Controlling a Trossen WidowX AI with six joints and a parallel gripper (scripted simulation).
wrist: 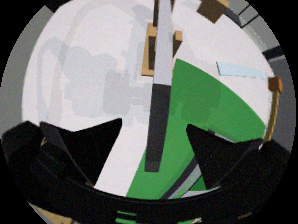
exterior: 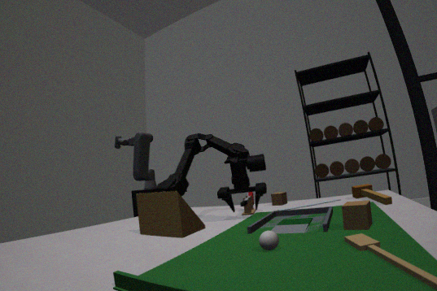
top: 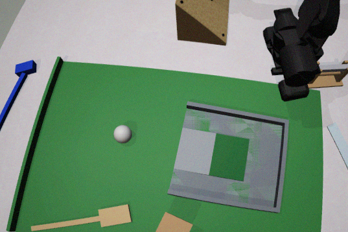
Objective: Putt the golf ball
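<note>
My gripper tip is 12 cm to the right of the wooden stand and 4 cm past it. Round my gripper tip: white golf ball (36 cm to the right, 22 cm ahead, 1 cm below); pale strip (23 cm to the left, 21 cm ahead, 3 cm below); green mat (26 cm ahead, 23 cm to the right, 3 cm below).
</note>
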